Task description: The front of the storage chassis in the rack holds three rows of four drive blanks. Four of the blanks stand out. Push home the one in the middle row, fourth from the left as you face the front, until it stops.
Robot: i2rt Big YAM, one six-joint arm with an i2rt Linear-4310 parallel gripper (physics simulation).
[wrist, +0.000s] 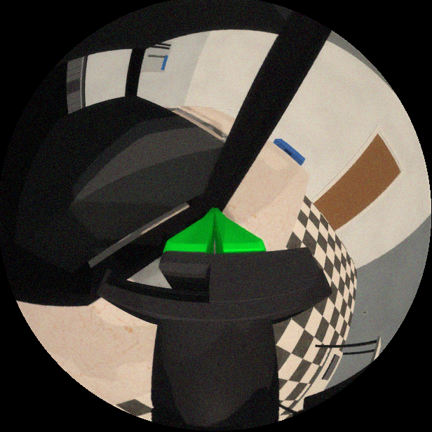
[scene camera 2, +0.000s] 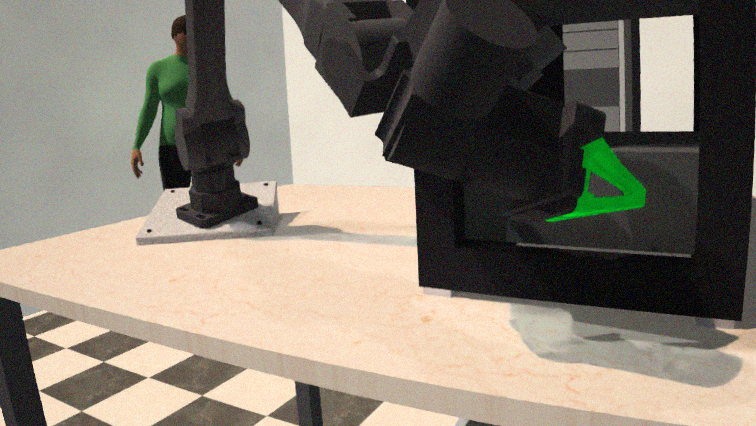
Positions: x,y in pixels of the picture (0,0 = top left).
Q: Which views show my gripper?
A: The wrist view and scene camera 2: all of them.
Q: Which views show the black rack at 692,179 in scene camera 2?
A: The wrist view and scene camera 2: all of them.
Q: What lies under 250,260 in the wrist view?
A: My gripper.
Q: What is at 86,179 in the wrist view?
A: A black rack.
